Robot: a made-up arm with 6 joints.
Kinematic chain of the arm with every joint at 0, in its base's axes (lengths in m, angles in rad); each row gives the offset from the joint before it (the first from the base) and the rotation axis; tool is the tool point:
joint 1: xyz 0 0 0.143 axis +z
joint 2: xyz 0 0.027 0 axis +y
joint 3: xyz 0 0 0.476 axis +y
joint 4: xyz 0 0 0.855 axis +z
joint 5: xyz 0 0 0 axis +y
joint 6: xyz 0 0 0.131 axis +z
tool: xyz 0 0 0
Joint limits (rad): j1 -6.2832..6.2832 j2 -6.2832..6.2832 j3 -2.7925..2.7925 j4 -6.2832..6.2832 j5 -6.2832..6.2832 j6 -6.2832..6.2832
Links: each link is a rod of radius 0.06 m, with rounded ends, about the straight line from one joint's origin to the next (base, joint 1, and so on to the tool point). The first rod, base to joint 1, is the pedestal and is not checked.
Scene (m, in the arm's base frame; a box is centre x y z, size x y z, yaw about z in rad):
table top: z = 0
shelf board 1: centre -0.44 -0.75 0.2 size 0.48 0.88 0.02 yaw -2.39
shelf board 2: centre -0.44 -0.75 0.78 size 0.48 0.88 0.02 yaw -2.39
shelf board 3: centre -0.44 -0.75 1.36 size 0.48 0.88 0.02 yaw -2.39
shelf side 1: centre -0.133 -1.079 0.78 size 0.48 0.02 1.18 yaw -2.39
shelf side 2: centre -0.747 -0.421 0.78 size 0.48 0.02 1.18 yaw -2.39
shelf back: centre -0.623 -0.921 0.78 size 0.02 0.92 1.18 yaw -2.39
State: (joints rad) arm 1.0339 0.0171 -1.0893 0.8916 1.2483 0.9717
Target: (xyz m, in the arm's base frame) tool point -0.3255 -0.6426 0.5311
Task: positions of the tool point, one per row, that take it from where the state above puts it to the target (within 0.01 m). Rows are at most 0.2 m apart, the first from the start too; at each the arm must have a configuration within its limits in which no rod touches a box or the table.
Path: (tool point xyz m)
1: -0.3574 -0.4733 1.1332
2: -0.2573 -0.3608 1.1161
3: -0.2318 -0.4083 0.9826
4: -0.1966 -0.4391 0.8386
5: -0.1557 -0.4515 0.6870
6: -0.1135 -0.4445 0.5311
7: -0.2021 -0.5456 0.5500
8: -0.3255 -0.6426 0.5311

